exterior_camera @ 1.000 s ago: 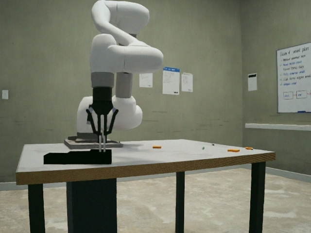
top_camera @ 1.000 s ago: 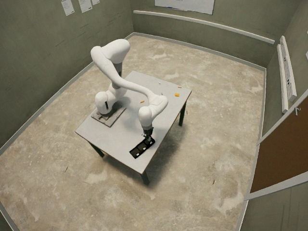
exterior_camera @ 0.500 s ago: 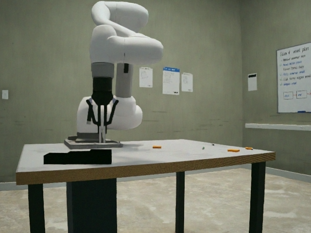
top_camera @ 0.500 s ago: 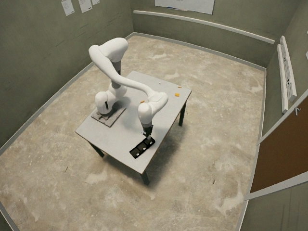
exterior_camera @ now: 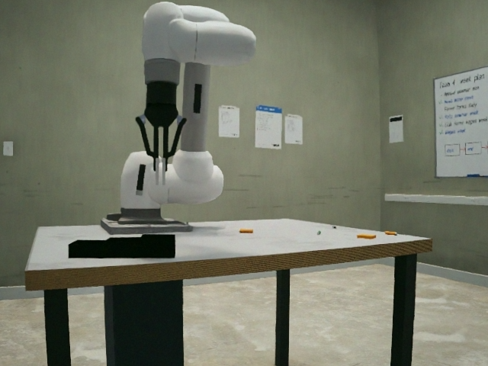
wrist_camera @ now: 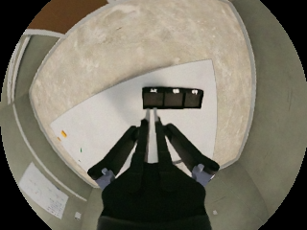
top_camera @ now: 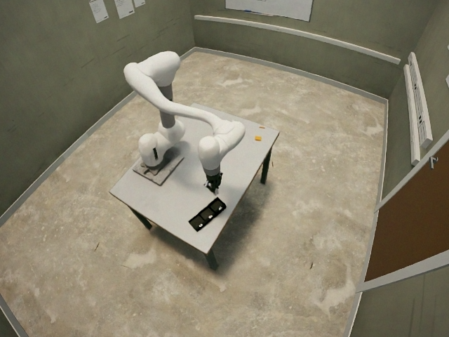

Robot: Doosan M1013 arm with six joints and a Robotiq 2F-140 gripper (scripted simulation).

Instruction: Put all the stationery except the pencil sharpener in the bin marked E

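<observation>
My gripper is now 8 cm past the orange object, 68 cm to the right of it and 20 cm above it. Also, from my hand: black bin: 2 cm behind, 9 cm to the right, 18 cm below; then green piece: 24 cm behind, 59 cm to the left, 20 cm below.
</observation>
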